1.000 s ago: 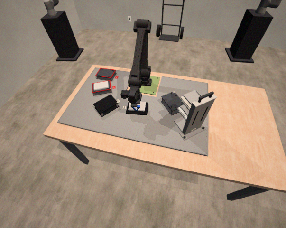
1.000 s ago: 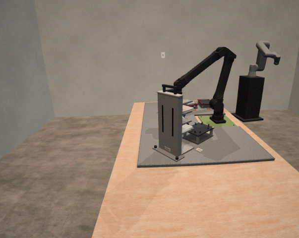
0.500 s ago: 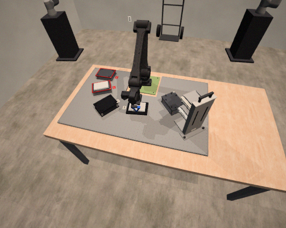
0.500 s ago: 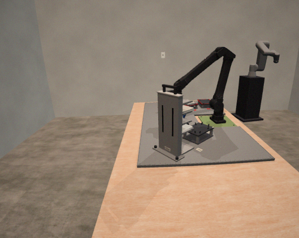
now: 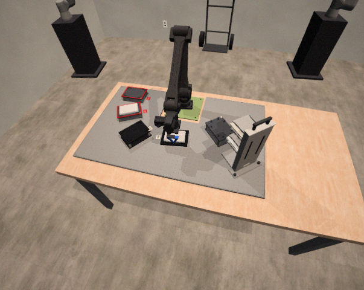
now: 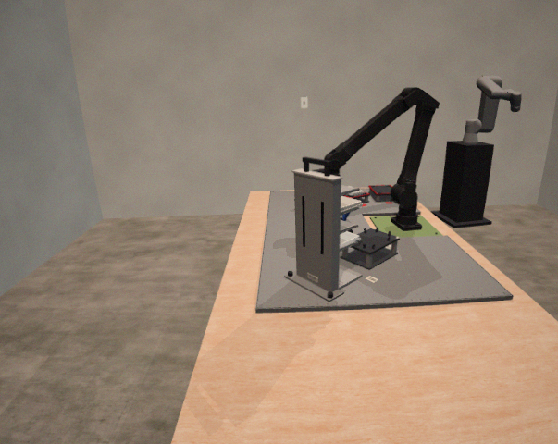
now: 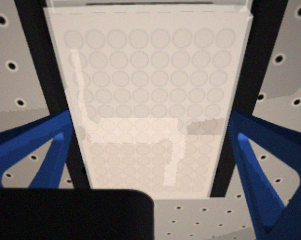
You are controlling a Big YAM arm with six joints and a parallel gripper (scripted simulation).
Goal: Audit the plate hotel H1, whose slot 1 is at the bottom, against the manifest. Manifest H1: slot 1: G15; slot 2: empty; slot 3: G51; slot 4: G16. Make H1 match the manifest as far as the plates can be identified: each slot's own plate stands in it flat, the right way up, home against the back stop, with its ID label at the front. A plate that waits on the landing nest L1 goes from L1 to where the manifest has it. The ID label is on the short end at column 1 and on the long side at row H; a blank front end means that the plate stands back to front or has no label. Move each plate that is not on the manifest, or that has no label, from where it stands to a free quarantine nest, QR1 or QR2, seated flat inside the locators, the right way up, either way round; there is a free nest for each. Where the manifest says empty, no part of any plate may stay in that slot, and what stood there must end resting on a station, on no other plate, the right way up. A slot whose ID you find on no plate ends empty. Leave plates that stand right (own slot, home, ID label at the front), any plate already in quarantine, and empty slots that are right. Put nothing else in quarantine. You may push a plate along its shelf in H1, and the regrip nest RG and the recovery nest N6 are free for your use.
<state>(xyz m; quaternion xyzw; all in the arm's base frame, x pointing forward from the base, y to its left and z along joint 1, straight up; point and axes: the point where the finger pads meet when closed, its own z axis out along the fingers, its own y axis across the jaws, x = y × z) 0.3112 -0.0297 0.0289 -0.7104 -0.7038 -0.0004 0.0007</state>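
The black N6 nest lies 2 cm below my hand. Round my hand: dark raised RG nest (5 cm behind, 28 cm to the left, 3 cm above); white plate labelled G51 (10 cm ahead, 36 cm to the left, 20 cm above); H1 tag (42 cm to the left, 2 cm below).
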